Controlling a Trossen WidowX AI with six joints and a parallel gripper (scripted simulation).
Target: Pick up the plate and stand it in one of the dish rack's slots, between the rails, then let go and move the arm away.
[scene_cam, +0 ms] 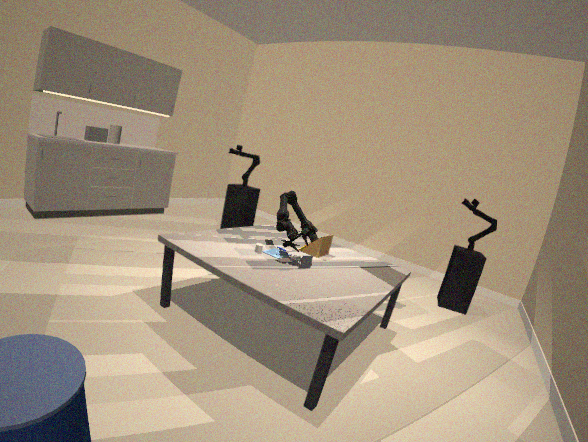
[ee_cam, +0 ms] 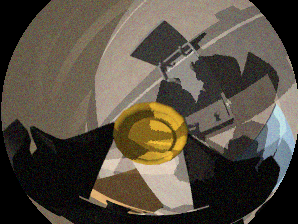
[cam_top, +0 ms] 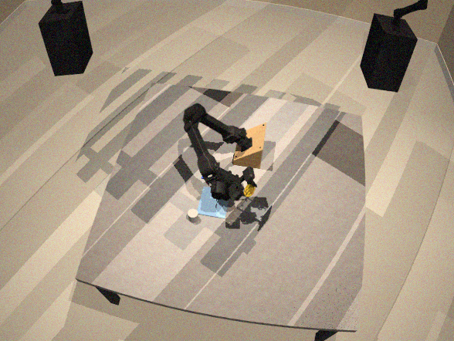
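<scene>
Right now my gripper tip is 60 mm short of the grey dish rack, 60 mm above it and 20 mm to the right of it. Also, from my gripper tip: blue mat: 160 mm to the right, 80 mm below, 20 mm ahead; yellow plate: 10 mm to the right; blue spoon: 180 mm to the right, 100 mm behind, 80 mm below.
</scene>
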